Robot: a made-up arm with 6 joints. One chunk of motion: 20 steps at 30 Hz.
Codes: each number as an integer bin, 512 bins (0 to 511) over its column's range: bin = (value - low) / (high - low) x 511, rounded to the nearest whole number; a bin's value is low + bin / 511 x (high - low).
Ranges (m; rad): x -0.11..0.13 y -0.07..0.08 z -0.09..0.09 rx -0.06..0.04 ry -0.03..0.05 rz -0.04..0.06
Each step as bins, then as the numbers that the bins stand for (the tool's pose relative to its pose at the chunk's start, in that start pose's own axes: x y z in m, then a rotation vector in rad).
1 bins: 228 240 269 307 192 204
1 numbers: -0.0029 0.0005 0.0048 0.0001 0.0001 -0.0001
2 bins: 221 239 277 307 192 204
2 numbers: -0.0062 0.0002 0.0076 0.0001 0.0001 -0.0001
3 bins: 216 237 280 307 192 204
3 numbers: -0.0086 -0.0004 0.0086 0.0001 0.0001 -0.0001
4 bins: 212 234 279 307 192 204
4 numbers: -0.0104 -0.0013 0.0083 0.0001 0.0001 -0.0001
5 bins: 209 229 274 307 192 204
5 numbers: -0.0118 -0.0028 0.0065 0.0001 0.0001 -0.0001
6 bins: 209 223 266 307 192 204
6 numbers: -0.0118 -0.0045 0.0037 0.0001 0.0001 -0.0001
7 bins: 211 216 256 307 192 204
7 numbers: -0.0109 -0.0066 0.0002 0.0001 0.0001 -0.0001
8 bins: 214 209 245 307 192 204
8 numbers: -0.0095 -0.0086 -0.0037 0.0001 0.0001 -0.0001
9 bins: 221 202 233 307 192 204
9 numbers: -0.0062 -0.0107 -0.0079 0.0001 0.0001 -0.0001
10 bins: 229 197 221 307 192 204
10 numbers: -0.0024 -0.0122 -0.0122 0.0001 0.0001 -0.0001
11 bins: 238 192 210 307 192 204
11 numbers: 0.0018 -0.0136 -0.0160 0.0001 0.0001 -0.0001
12 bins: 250 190 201 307 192 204
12 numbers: 0.0074 -0.0142 -0.0192 0.0001 0.0001 -0.0001
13 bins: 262 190 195 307 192 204
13 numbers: 0.0131 -0.0142 -0.0213 0.0001 0.0001 -0.0001
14 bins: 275 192 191 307 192 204
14 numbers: 0.0192 -0.0136 -0.0227 0.0001 0.0001 -0.0001
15 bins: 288 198 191 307 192 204
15 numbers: 0.0253 -0.0119 -0.0227 0.0001 0.0001 -0.0001
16 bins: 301 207 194 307 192 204
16 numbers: 0.0314 -0.0092 -0.0217 0.0001 0.0001 -0.0001
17 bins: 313 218 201 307 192 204
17 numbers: 0.0370 -0.0060 -0.0192 0.0001 0.0001 -0.0001
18 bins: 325 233 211 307 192 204
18 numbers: 0.0426 -0.0016 -0.0157 0.0001 0.0001 -0.0001
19 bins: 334 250 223 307 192 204
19 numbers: 0.0469 0.0034 -0.0114 0.0001 0.0001 -0.0001
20 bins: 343 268 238 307 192 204
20 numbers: 0.0511 0.0087 -0.0062 0.0001 0.0001 -0.0001
